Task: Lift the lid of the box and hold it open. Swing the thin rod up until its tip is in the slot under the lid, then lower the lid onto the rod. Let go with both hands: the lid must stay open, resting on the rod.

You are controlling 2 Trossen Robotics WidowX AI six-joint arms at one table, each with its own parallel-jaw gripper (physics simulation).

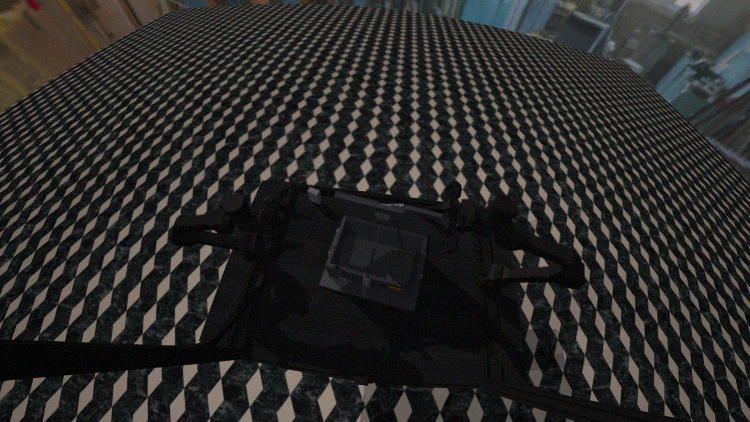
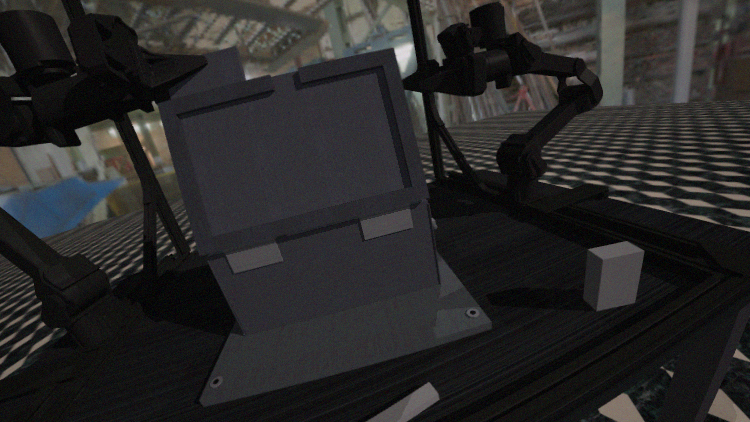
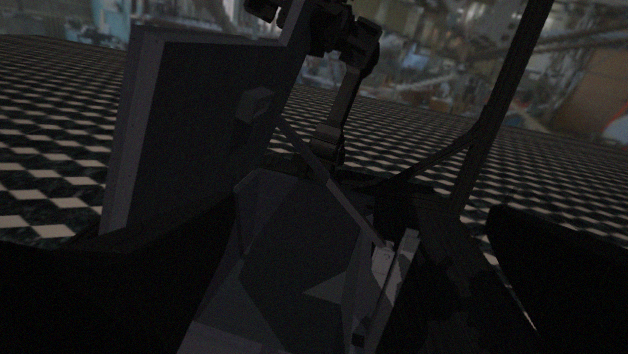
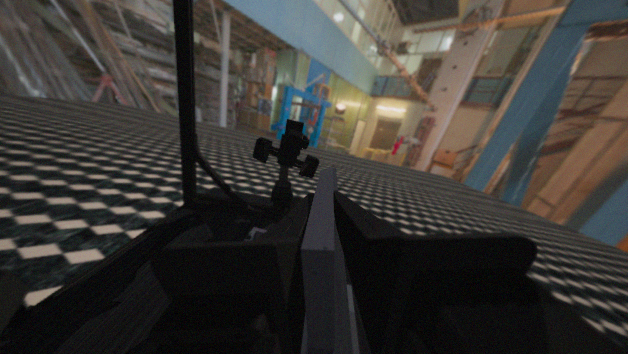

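Note:
The grey box (image 1: 331,251) (image 2: 331,272) stands open on its base plate. Its lid (image 2: 290,146) (image 3: 200,123) (image 4: 317,228) is raised steeply at the back. My right gripper (image 1: 453,201) (image 3: 312,21) (image 4: 323,199) is shut on the lid's upper edge. The thin rod (image 3: 334,189) slants up from the base plate to the slot block (image 3: 253,103) under the lid; I cannot tell whether its tip is in the slot. My left gripper (image 2: 413,81) (image 4: 282,167) is open and empty, beside the lid's side edge and clear of the rod.
The box sits on a dark mat (image 1: 290,326) on the chequered table (image 1: 373,105). A black stand pole (image 2: 425,105) (image 4: 184,105) rises behind the box. A small light block (image 2: 407,402) lies on the mat near the base plate.

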